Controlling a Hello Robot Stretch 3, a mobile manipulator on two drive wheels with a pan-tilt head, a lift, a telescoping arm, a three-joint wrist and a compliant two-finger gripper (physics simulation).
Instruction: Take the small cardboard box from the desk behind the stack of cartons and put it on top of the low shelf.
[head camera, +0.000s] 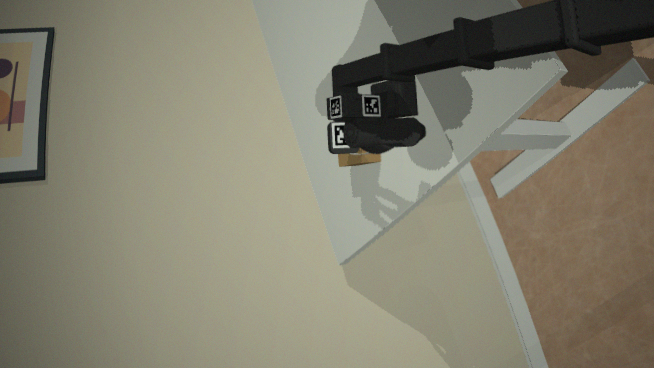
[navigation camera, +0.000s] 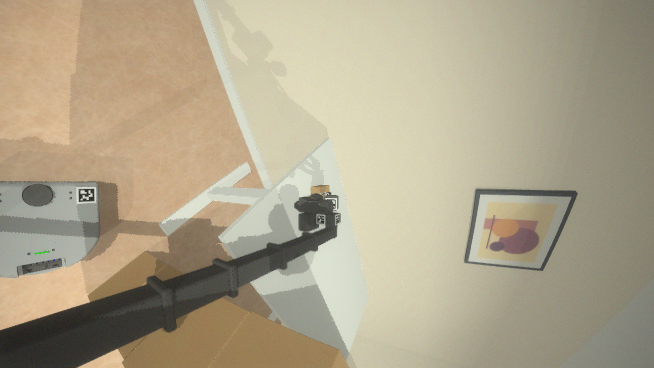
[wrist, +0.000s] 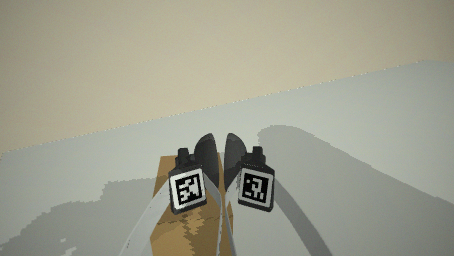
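Seen in the pictures: gripper, between the fingertips: (wrist: 220, 152); robot's base, origin of its link: (navigation camera: 38, 194).
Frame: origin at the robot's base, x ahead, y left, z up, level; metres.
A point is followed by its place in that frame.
Observation:
The small cardboard box (head camera: 360, 159) @[x 0.023, y -0.821, z 0.770 m] (navigation camera: 320, 189) @[x 0.020, y -0.822, z 0.770 m] (wrist: 185, 237) @[x 0.005, y -0.819, z 0.753 m] is brown and sits on the white desk (head camera: 340, 220) @[x 0.174, y -0.992, z 0.720 m] (navigation camera: 340, 280) @[x -0.565, y -1.163, z 0.720 m] (wrist: 350, 110) @[x -0.302, y -1.160, z 0.720 m]. In the wrist view my gripper (wrist: 220, 152) @[x -0.021, y -0.851, z 0.806 m] has its two fingertips almost together, with a thin gap between them. The fingers overlap the right part of the box in that view, and most of the box shows to their left and below; it is not between the fingertips. In the head and navigation views the gripper body is beside the box and the fingers are hidden. The low shelf does not show.
Large brown cartons (navigation camera: 280, 340) @[x -0.321, y -0.350, z 0.939 m] stand in front of the desk, under my extended arm (head camera: 525, 27) @[x -0.104, y -0.265, z 0.960 m] (navigation camera: 195, 290) @[x -0.095, y -0.153, z 0.962 m]. A wall rises along the desk's back edge, with a framed picture (navigation camera: 517, 230) @[x -0.193, y -1.339, z 1.680 m] on it. My base (navigation camera: 65, 240) @[x -0.160, y -0.064, z 0.160 m] is at the left of the navigation view.

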